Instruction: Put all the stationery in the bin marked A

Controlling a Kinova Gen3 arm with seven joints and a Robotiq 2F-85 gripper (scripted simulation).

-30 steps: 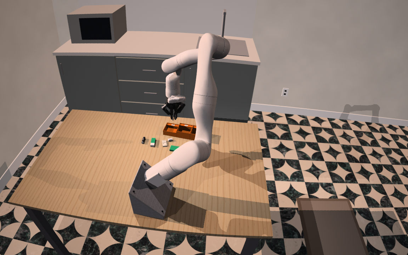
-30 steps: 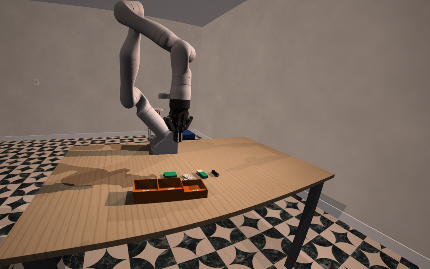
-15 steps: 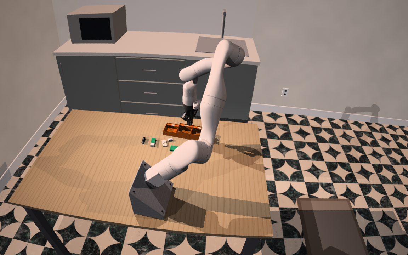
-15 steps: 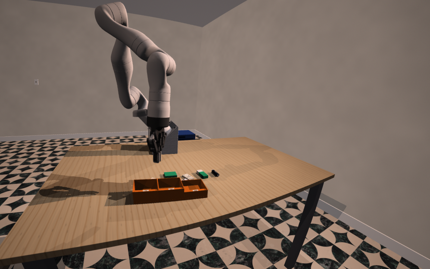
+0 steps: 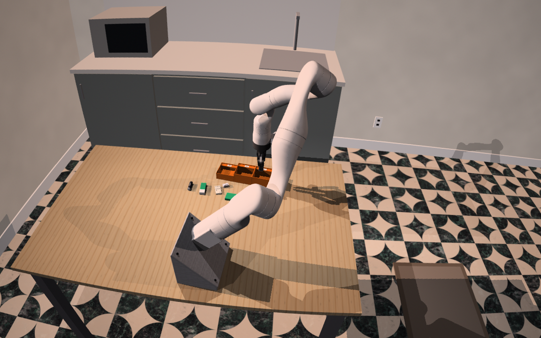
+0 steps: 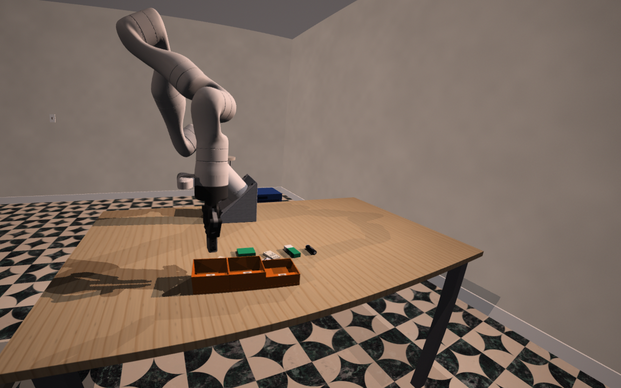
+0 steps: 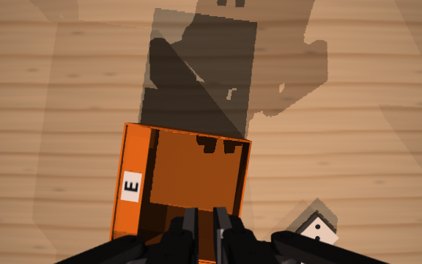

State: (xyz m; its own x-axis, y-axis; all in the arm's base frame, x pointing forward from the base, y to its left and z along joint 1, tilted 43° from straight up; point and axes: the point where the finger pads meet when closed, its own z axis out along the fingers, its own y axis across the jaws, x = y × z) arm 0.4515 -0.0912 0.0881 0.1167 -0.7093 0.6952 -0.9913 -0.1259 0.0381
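Right now my hand is 20 mm short of the orange three-compartment bin, 80 mm to the right of it and 70 mm above it. Round my hand: white pencil sharpener 60 mm behind, 140 mm to the left, 90 mm below; green-and-white eraser 110 mm behind, 240 mm to the left, 90 mm below; green block 130 mm behind, 100 mm to the left, 90 mm below.
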